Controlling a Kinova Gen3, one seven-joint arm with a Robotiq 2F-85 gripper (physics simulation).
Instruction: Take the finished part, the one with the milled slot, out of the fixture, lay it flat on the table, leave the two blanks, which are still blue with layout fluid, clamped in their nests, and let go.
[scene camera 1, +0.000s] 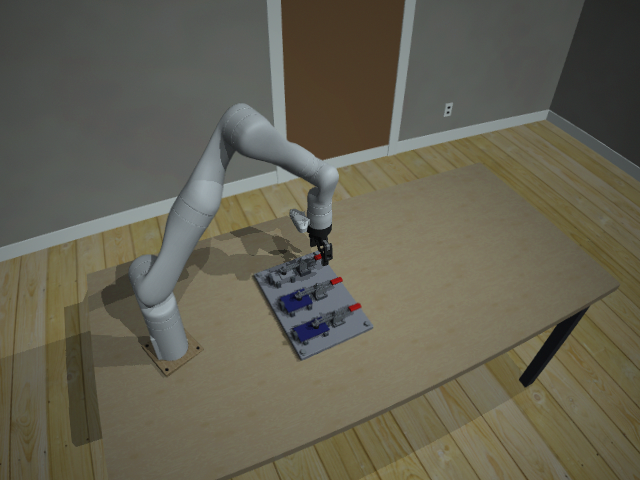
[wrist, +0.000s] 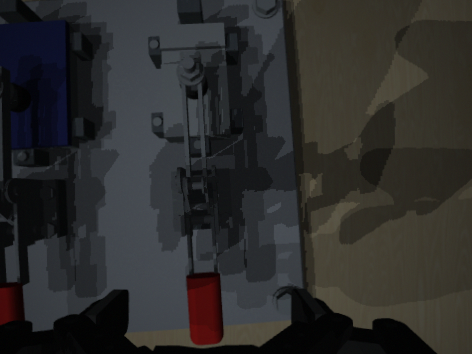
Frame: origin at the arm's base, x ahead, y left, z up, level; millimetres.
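Seen in the pictures: gripper, between the fingertips: (scene camera 1: 319, 255) (wrist: 210, 308); arm's base, origin of its link: (scene camera 1: 172, 347).
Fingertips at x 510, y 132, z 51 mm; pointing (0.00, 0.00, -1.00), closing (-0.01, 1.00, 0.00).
Offsets run from my fingertips to a thing's middle. "spot": to the spot under its first point. Level surfaces: height alone.
The finished part {dx -130, dy -13, dz -29 mm} (scene camera 1: 278, 277) (wrist: 172, 100) is light grey with a slot across it. It sits in the end nest of the grey fixture plate {dx -78, dy -120, dz -53 mm} (scene camera 1: 347, 331) (wrist: 125, 210), under the lowered arm of its toggle clamp {spot: dx -104, dy -14, dz -19 mm} (wrist: 192, 120). That clamp's red handle {dx +0, dy -3, dz -4 mm} (scene camera 1: 317, 256) (wrist: 205, 310) points away from the part. My gripper (scene camera 1: 325, 259) (wrist: 210, 308) is open and empty, pointing down at this handle, with one finger to each side in the wrist view. Contact and exact height cannot be told. The blue middle blank {dx -126, dy -123, dz -32 mm} (scene camera 1: 295, 302) (wrist: 42, 60) and blue outer blank {dx -122, dy -233, dz -34 mm} (scene camera 1: 311, 330) lie clamped in their nests.
The middle clamp's red handle {spot: dx +9, dy -114, dz -5 mm} (scene camera 1: 336, 280) (wrist: 10, 302) is left of my fingers in the wrist view. The outer clamp's red handle {dx +17, dy -222, dz -14 mm} (scene camera 1: 354, 306) is farther along the plate. Wooden table {dz -60 mm} (scene camera 1: 465, 248) (wrist: 425, 320) surrounds the plate. Arm shadows fall beside it.
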